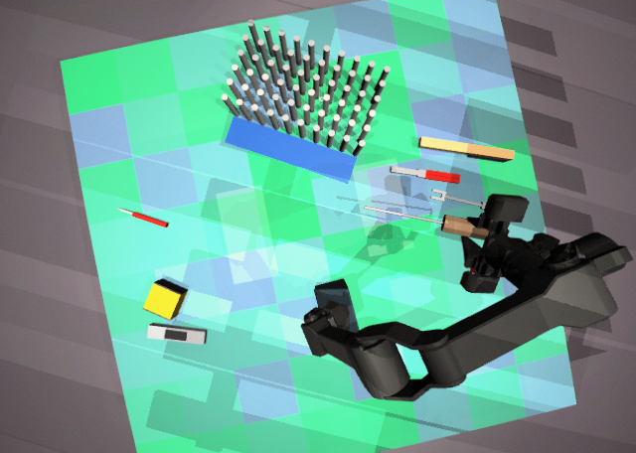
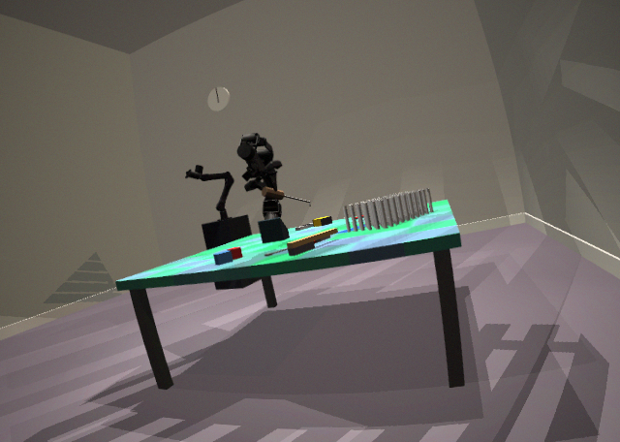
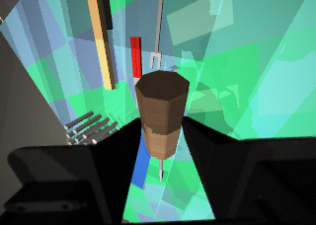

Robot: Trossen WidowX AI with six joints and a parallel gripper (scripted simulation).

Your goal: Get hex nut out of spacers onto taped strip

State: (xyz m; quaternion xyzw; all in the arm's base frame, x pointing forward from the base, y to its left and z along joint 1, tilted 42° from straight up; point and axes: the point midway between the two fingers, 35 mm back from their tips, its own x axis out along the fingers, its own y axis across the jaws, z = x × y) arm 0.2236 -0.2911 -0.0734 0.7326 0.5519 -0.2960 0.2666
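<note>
Now: gripper tip 10 cm to the right of the wire hook tool, 4 cm above it and 3 cm short of it. Also, from my gripper tip: red block (20 cm below, 15 cm to the right, 13 cm behind); then grey fork tool (21 cm below, 11 cm to the right, 6 cm ahead); then blue cube (23 cm to the right, 20 cm below, 13 cm behind).
</note>
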